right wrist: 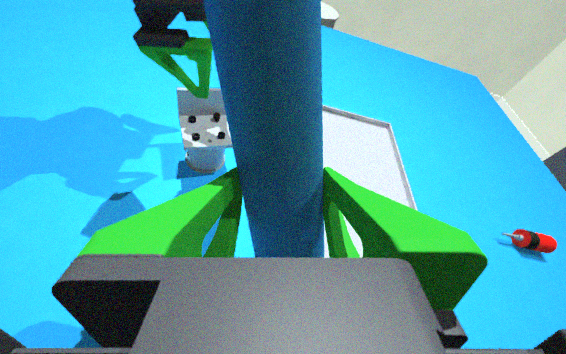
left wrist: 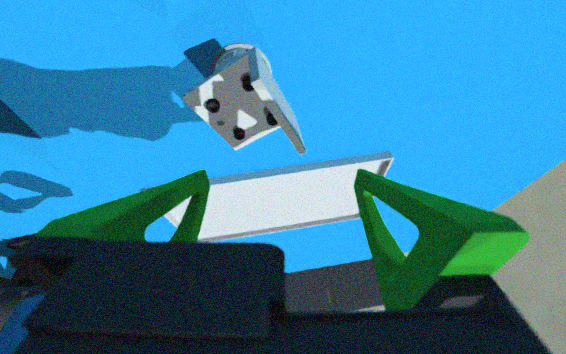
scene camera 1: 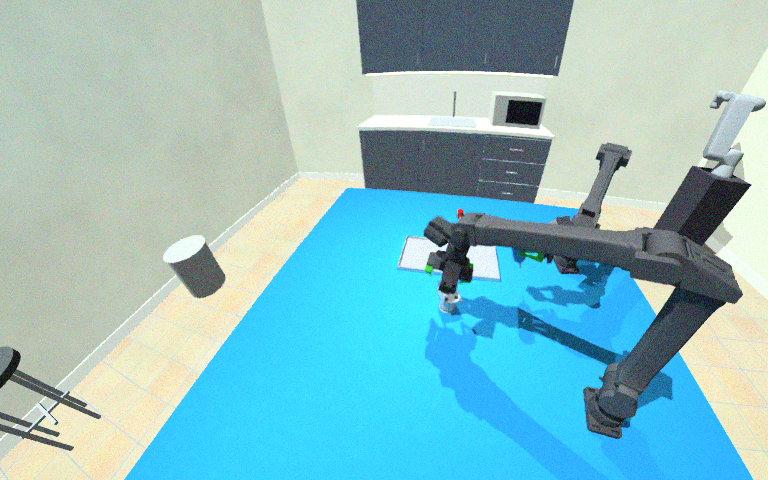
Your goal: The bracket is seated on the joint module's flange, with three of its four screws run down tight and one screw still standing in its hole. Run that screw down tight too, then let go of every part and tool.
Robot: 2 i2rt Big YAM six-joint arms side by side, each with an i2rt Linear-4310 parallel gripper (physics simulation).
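Frame: origin at the left arm's base, x ahead, y left, z up, level; centimetres.
Seen in the pictures: left gripper, between the fingertips: [right wrist: 214, 72] [left wrist: 281, 177]; right gripper, between the fingertips: [right wrist: 282, 177]; left arm's base, origin of its link: [scene camera 1: 600, 412]; right arm's base, origin of its link: [scene camera 1: 563, 264].
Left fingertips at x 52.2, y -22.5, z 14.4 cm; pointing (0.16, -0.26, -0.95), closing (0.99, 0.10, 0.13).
Note:
Pixels of each thing's top centre, then the offset from my left fingertips to it. "pt": a spot on its surface instead.
- joint module, centre of its top: [right wrist: 206, 129] [scene camera 1: 449, 295] dx -2.3, dy -0.1, dz -8.0 cm
- thick blue handle, a spot on its surface: [right wrist: 272, 125] pt dx -21.6, dy -10.7, dz +12.9 cm
- shallow white tray, centre of its top: [right wrist: 358, 182] [left wrist: 276, 209] [scene camera 1: 449, 255] dx +3.1, dy -26.4, dz -12.8 cm
- red screwdriver, centre of its top: [right wrist: 534, 234] [scene camera 1: 460, 213] dx +4.1, dy -59.8, dz -11.0 cm
The L-shaped bracket [scene camera 1: 451, 297] [left wrist: 230, 100] [right wrist: 200, 102] sits on top of the joint module [scene camera 1: 447, 309] [right wrist: 205, 160], one plate flat and one upright. Four dark screw heads show on its flat plate, including one screw [left wrist: 212, 105] [right wrist: 192, 119]; I cannot tell which stands higher. My left gripper [scene camera 1: 448, 272] [left wrist: 281, 177] is open and empty, above the bracket and apart from it. My right gripper [scene camera 1: 532, 256] [right wrist: 282, 177] is shut on the thick blue handle [right wrist: 272, 125] of a tool, off to the side of the module. The tool's tip is hidden.
A shallow white tray [scene camera 1: 416, 254] [left wrist: 280, 200] [right wrist: 365, 165] lies behind the module on the blue surface. A red screwdriver [scene camera 1: 459, 213] [right wrist: 545, 243] with a black band lies beyond the tray. The left arm's long link [scene camera 1: 555, 237] reaches in from the right of the scene view.

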